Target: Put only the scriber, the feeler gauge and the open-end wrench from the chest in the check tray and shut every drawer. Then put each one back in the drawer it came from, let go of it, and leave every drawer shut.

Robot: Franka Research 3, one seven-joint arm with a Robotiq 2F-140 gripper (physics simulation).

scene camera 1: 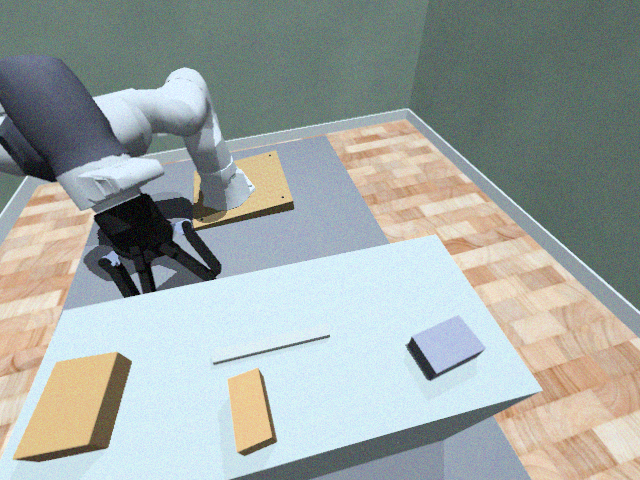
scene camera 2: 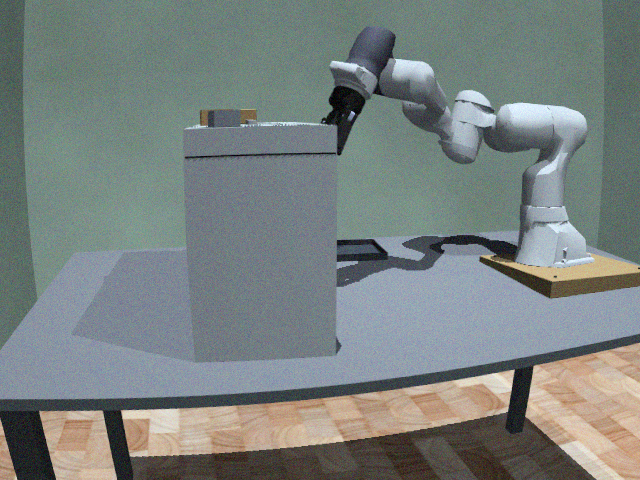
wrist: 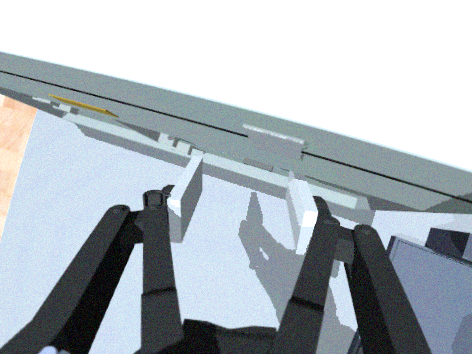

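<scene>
My gripper (scene camera 1: 175,286) (scene camera 2: 339,150) (wrist: 245,177) is open, with nothing between its fingers. It points down beside the upper part of the chest's front. The grey chest (scene camera 1: 361,289) (scene camera 2: 263,258) (wrist: 210,117) stands on the table. No drawer shows sticking out past its front edge in scene camera 2. In the wrist view a grey plate-like handle (wrist: 275,142) is high on the front, above the fingers. The black check tray (scene camera 2: 361,256) (wrist: 425,285) lies on the table in front of the chest; its inside is partly hidden. I cannot make out the scriber, feeler gauge or open-end wrench.
On the chest top are a large wooden block (scene camera 1: 72,405), a small wooden block (scene camera 1: 250,410), a purple-grey block (scene camera 1: 447,343) and a thin grey bar (scene camera 1: 271,348). A yellow strip (wrist: 82,105) and small pale brackets (wrist: 177,143) show on the chest front.
</scene>
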